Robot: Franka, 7 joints.
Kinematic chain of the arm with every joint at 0, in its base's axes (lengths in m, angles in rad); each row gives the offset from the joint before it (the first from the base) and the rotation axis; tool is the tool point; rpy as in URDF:
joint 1: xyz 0 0 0.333 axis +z
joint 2: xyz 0 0 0 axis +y
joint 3: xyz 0 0 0.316 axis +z
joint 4: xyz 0.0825 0 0 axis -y
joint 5: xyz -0.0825 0 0.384 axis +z
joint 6: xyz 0 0 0 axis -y
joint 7: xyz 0.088 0 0 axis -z
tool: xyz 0 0 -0.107 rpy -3.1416 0 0
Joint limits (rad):
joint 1: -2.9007..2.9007
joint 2: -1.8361..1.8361
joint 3: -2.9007..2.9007
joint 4: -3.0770..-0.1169
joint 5: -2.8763..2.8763
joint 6: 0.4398..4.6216
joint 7: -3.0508..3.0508
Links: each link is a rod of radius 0.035 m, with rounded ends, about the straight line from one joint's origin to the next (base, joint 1, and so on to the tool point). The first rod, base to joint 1, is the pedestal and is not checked.
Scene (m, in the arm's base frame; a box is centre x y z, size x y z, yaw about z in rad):
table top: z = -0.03
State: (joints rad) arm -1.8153 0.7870 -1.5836 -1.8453 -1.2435 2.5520 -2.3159
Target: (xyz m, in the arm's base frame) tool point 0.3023 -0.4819 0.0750
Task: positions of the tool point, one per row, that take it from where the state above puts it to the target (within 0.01 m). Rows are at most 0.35 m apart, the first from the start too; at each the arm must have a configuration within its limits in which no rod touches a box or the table.
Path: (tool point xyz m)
1: -0.5629 -0.3286 0.3696
2: -0.3306 -0.5451 0.2423
3: -0.0081 -0.6048 0.1412
4: 0.3023 -0.4819 0.0750

